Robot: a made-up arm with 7 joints.
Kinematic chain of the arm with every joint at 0, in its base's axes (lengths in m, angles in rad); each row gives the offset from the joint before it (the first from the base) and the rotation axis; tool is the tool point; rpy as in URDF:
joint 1: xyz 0 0 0.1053 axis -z
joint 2: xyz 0 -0.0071 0.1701 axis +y
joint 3: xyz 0 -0.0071 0.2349 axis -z
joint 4: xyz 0 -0.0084 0.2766 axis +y
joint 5: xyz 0 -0.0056 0.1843 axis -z
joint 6: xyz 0 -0.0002 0.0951 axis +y
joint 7: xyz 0 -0.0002 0.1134 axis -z
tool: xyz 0 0 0 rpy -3.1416 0 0
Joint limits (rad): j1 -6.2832..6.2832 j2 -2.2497..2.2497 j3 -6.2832..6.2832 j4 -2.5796..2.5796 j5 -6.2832..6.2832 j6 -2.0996..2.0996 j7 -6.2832..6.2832
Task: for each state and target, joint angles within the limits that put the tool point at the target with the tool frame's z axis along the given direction. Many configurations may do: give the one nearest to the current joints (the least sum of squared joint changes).
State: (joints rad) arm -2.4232 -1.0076 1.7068 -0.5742 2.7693 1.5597 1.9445
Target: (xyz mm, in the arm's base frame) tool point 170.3 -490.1 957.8 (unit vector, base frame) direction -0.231 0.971 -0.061
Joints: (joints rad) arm -1.9836 -0.5031 1.1656 -0.1555 2.0978 0.9314 1.9445
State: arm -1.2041 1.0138 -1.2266 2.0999 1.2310 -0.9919 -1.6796
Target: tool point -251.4 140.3 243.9 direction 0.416 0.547 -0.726
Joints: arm -1.9250 1.7430 -1.2012 2.5730 1.5774 -0.9577 -1.6796
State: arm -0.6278 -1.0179 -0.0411 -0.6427 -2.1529 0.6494 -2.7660
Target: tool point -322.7 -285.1 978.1 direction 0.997 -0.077 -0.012
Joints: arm -0.8732 -0.4139 -0.0019 -0.1717 -2.1000 1.2333 -2.7660
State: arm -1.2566 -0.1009 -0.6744 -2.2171 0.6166 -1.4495 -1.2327
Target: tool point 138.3 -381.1 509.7 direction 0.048 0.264 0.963
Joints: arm -1.3324 -0.3576 -0.8399 -1.8684 0.5786 -0.8974 -1.2327
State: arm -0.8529 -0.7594 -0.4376 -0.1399 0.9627 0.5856 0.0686
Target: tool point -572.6 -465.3 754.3 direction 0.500 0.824 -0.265
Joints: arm -0.6055 -0.8225 0.1555 -0.3751 1.5995 0.4682 0.0686
